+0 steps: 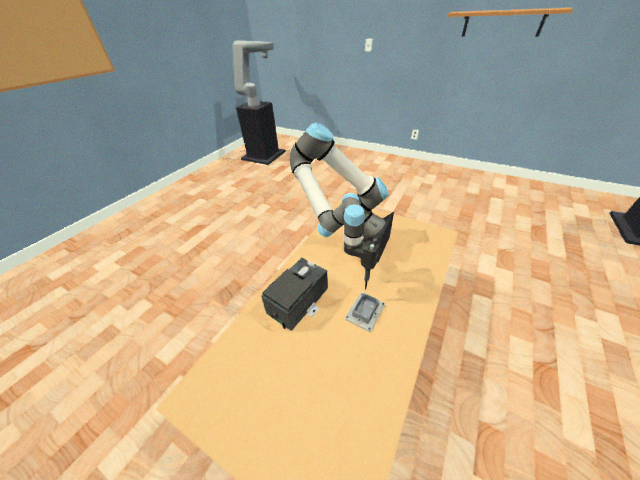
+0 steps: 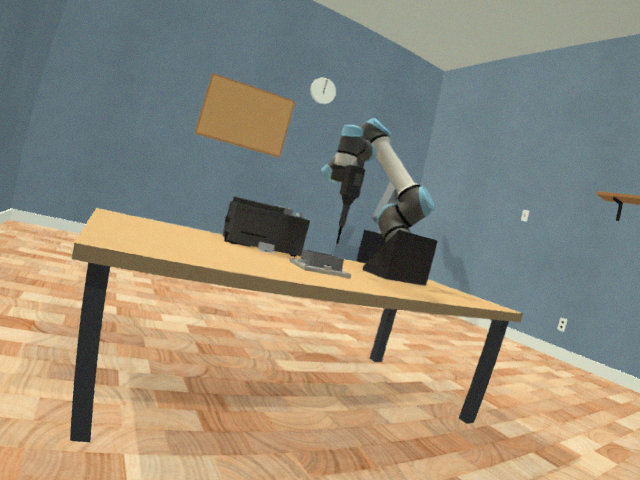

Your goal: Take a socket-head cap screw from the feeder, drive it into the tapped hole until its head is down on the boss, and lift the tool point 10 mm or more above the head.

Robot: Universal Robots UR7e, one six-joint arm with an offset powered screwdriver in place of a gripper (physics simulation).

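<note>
The screwdriver, my gripper [image 1: 366, 287] [image 2: 338, 242], points down from the arm's wrist. Its tip stands a little above the grey housing [image 1: 364, 308] [image 2: 321, 260], near the housing's robot-side end, and no contact shows. The housing has a raised, open-topped middle on a flat flange with small corner features. The tapped hole and its boss are too small to make out. The black feeder [image 1: 294, 294] [image 2: 266, 227] stands beside the housing, with a small light tab low on its side. Whether a screw sits on the tip is too small to tell.
The wooden table [image 1: 310, 387] [image 2: 170, 248] carries the feeder, the housing and the arm's black base [image 1: 385, 237] [image 2: 405, 258]. A grey arm on a black pedestal [image 1: 258, 131] stands by the far wall. A wall shelf [image 1: 509, 12] [image 2: 620, 197] hangs beyond the table.
</note>
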